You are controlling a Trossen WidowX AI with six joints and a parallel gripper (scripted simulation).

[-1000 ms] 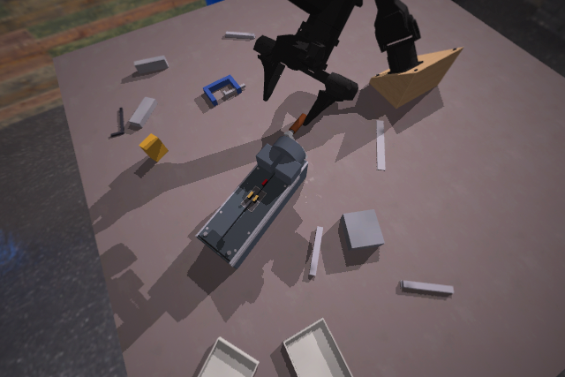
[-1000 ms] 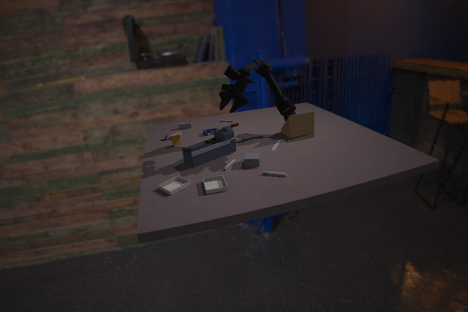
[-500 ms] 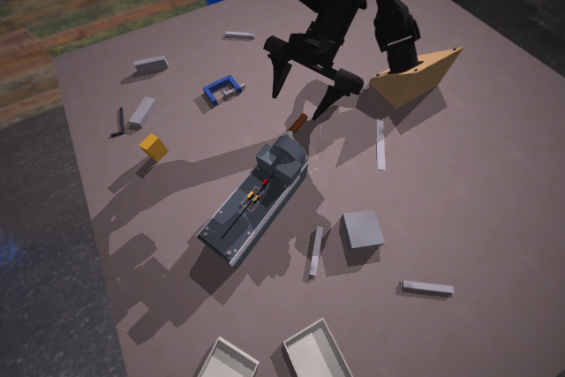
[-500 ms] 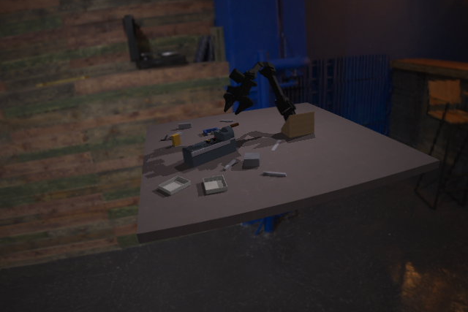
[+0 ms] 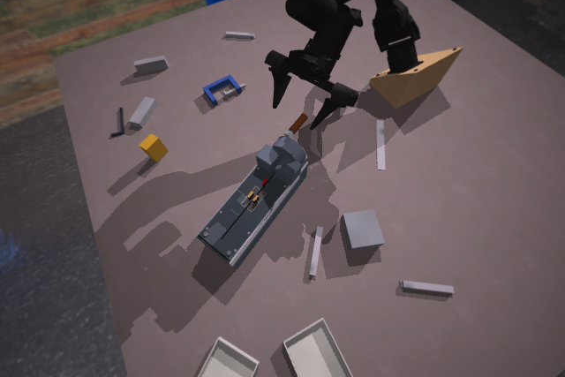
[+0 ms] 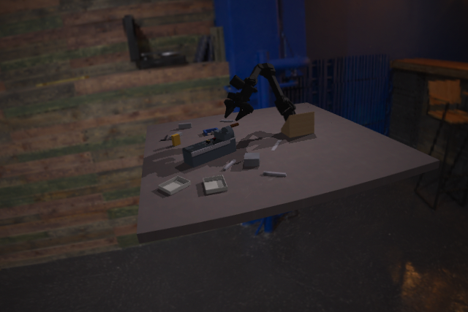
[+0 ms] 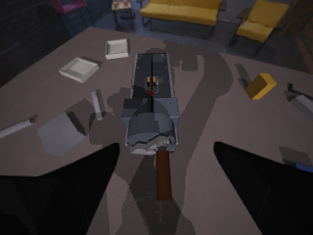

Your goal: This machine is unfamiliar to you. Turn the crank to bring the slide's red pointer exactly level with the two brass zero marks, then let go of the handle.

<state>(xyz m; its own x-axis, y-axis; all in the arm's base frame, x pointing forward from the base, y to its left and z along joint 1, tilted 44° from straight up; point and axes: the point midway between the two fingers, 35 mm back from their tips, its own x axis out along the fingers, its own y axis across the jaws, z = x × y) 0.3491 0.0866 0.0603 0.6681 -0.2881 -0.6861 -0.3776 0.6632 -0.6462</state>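
Right now the brown crank handle is 2 cm behind my gripper tip, 1 cm to the right of it and 4 cm below it. Also, from my gripper tip: grey block 2 cm behind, 24 cm to the left, 14 cm below; blue clamp 5 cm ahead, 29 cm to the right, 14 cm below; red pointer 11 cm ahead, 7 cm to the left, 7 cm below.
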